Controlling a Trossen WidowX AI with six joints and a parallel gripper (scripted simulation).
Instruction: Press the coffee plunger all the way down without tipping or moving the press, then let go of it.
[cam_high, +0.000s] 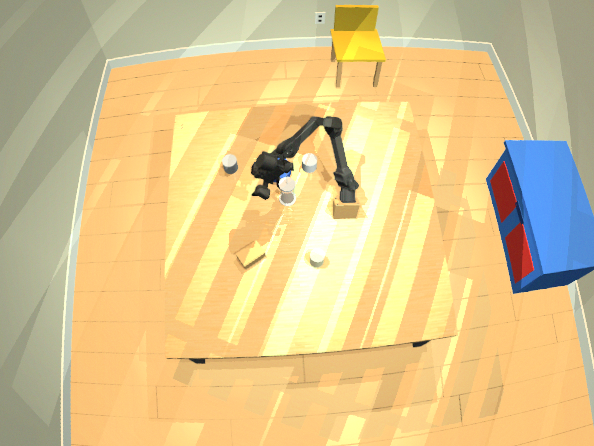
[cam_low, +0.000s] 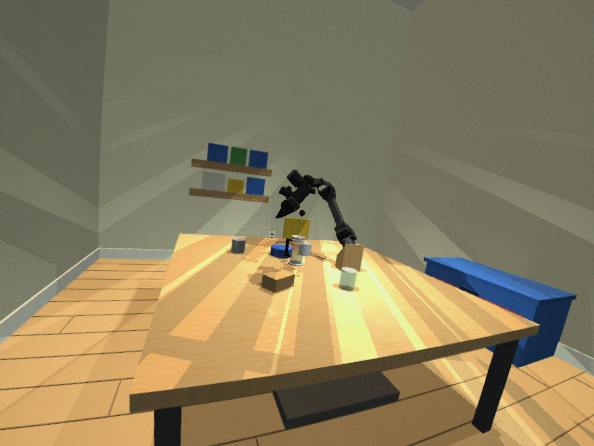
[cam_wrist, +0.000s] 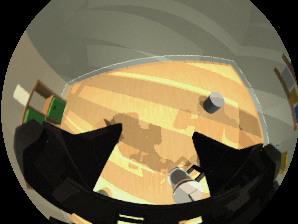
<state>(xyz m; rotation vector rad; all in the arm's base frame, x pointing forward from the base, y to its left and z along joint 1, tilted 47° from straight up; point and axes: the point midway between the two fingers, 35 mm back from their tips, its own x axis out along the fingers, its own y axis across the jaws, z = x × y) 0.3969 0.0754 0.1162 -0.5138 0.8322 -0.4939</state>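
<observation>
My gripper tip is 130 mm past the coffee press, 110 mm above it and 70 mm to the left of it. From my gripper tip the other things lie so: blue round dish 210 mm below, 200 mm to the right, 110 mm behind.
</observation>
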